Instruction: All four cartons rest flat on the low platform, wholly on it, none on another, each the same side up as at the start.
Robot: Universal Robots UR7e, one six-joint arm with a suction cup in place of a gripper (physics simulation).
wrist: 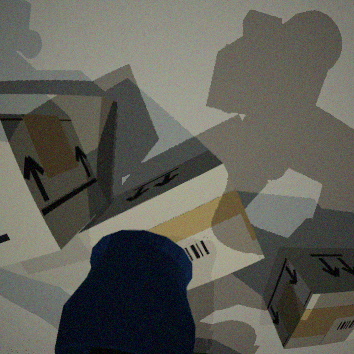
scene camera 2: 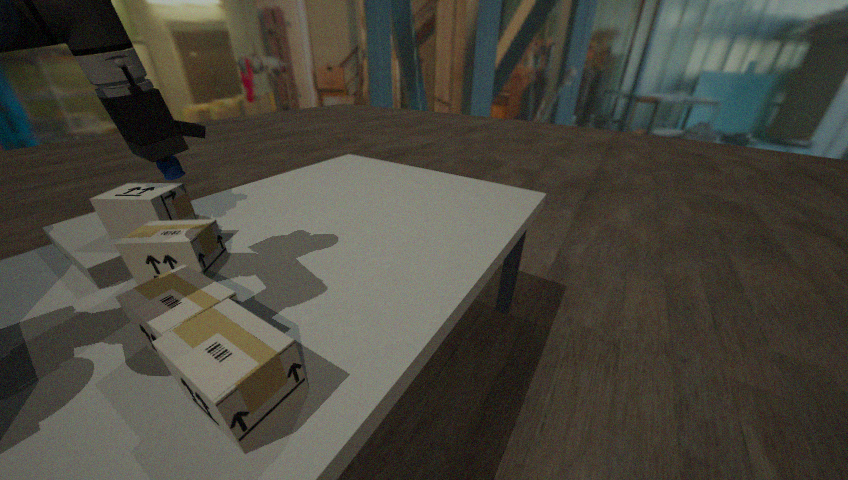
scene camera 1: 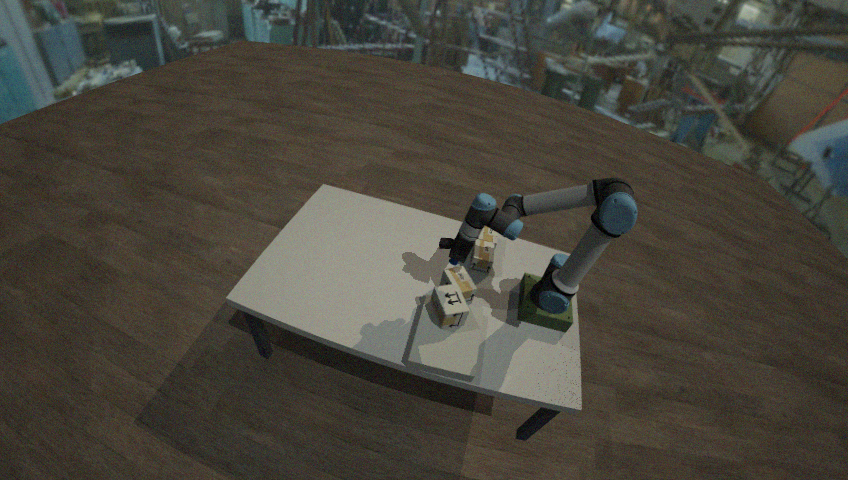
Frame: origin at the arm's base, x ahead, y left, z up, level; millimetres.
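Seen in the pictures: hand, its tool point: (wrist: 139, 271) (scene camera 2: 175, 175) (scene camera 1: 453, 261).
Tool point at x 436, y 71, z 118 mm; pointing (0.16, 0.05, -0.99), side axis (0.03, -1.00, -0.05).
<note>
Offsets run from my tool point to a thing's middle. Level surfaces: height alone.
One carton @[dx -35, dy +142, dz -95 mm] (scene camera 1: 450, 304) (scene camera 2: 138, 205) (wrist: 36, 187), arrows on top, sits on the low platform @[dx -64, dy +231, dz -165 mm] (scene camera 1: 446, 355) (scene camera 2: 80, 249) (wrist: 45, 88) near its edge. A second carton @[dx -48, dy -13, dz -141 mm] (scene camera 1: 460, 283) (scene camera 2: 163, 252) (wrist: 167, 217), tape and barcode on top, stands turned beside that edge; its contact with the platform is hidden. A third carton @[dx -120, dy -237, dz -141 mm] (scene camera 1: 483, 258) (scene camera 2: 178, 294) (wrist: 300, 320) and a fourth carton @[dx -123, dy -374, dz -141 mm] (scene camera 1: 488, 236) (scene camera 2: 229, 350) stand end to end on the table, tape up. My suction cup gripper (scene camera 1: 454, 261) (scene camera 2: 171, 168) (wrist: 141, 260) is open, bearing no carton, above the second carton's area.
The arm's green base block (scene camera 1: 544, 312) stands on the white table @[dz -189 mm] (scene camera 1: 333, 255) (scene camera 2: 380, 220), right of the platform in the first scene view. The upright carton on the platform rises close beside the second one. Arm shadows fall across the table.
</note>
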